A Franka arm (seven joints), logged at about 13 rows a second.
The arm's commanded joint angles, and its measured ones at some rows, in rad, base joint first. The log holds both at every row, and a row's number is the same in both.
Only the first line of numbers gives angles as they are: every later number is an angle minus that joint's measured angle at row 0.
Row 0, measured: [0.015 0.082 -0.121 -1.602 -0.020 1.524 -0.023]
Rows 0 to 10, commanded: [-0.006 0.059 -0.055 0.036 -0.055 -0.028 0.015]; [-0.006 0.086 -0.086 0.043 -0.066 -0.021 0.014]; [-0.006 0.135 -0.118 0.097 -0.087 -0.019 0.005]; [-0.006 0.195 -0.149 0.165 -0.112 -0.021 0.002]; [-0.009 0.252 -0.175 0.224 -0.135 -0.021 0.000]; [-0.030 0.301 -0.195 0.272 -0.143 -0.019 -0.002]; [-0.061 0.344 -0.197 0.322 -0.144 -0.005 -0.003]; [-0.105 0.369 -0.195 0.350 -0.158 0.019 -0.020]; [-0.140 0.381 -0.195 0.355 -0.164 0.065 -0.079]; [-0.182 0.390 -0.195 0.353 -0.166 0.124 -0.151]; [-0.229 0.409 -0.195 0.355 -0.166 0.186 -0.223]
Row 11, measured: [-0.151 0.363 -0.198 0.297 -0.150 0.127 -0.111]
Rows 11 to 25, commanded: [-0.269 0.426 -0.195 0.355 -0.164 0.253 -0.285]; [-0.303 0.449 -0.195 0.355 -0.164 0.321 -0.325]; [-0.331 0.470 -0.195 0.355 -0.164 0.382 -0.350]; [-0.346 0.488 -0.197 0.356 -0.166 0.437 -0.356]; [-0.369 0.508 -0.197 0.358 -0.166 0.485 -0.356]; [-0.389 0.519 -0.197 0.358 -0.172 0.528 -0.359]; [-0.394 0.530 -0.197 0.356 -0.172 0.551 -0.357]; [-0.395 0.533 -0.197 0.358 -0.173 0.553 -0.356]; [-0.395 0.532 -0.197 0.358 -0.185 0.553 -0.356]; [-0.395 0.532 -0.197 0.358 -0.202 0.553 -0.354]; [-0.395 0.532 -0.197 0.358 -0.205 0.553 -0.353]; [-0.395 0.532 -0.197 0.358 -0.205 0.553 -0.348]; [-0.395 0.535 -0.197 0.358 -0.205 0.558 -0.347]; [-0.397 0.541 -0.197 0.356 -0.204 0.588 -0.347]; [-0.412 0.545 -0.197 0.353 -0.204 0.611 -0.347]
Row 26, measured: [-0.391 0.520 -0.201 0.326 -0.179 0.578 -0.355]
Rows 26 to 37, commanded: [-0.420 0.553 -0.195 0.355 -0.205 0.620 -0.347]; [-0.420 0.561 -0.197 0.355 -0.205 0.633 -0.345]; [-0.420 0.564 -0.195 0.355 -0.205 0.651 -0.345]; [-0.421 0.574 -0.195 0.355 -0.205 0.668 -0.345]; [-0.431 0.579 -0.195 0.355 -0.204 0.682 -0.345]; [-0.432 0.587 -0.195 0.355 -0.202 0.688 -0.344]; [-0.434 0.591 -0.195 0.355 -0.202 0.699 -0.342]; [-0.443 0.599 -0.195 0.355 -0.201 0.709 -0.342]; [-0.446 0.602 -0.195 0.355 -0.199 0.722 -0.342]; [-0.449 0.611 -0.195 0.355 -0.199 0.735 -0.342]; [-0.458 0.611 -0.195 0.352 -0.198 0.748 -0.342]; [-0.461 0.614 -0.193 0.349 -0.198 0.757 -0.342]
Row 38, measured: [-0.443 0.597 -0.201 0.326 -0.179 0.737 -0.354]
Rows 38 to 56, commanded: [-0.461 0.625 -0.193 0.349 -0.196 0.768 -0.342]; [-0.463 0.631 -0.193 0.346 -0.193 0.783 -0.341]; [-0.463 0.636 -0.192 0.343 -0.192 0.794 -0.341]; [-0.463 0.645 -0.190 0.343 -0.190 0.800 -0.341]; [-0.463 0.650 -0.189 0.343 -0.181 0.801 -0.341]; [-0.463 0.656 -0.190 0.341 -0.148 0.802 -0.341]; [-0.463 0.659 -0.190 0.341 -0.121 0.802 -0.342]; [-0.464 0.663 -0.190 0.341 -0.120 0.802 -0.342]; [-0.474 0.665 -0.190 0.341 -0.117 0.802 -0.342]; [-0.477 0.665 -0.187 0.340 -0.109 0.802 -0.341]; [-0.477 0.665 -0.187 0.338 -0.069 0.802 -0.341]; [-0.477 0.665 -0.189 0.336 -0.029 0.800 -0.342]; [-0.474 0.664 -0.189 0.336 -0.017 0.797 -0.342]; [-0.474 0.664 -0.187 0.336 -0.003 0.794 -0.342]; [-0.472 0.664 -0.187 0.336 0.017 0.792 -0.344]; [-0.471 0.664 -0.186 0.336 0.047 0.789 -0.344]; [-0.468 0.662 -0.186 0.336 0.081 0.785 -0.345]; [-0.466 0.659 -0.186 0.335 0.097 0.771 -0.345]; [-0.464 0.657 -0.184 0.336 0.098 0.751 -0.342]
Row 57, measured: [-0.467 0.654 -0.199 0.328 0.029 0.787 -0.342]
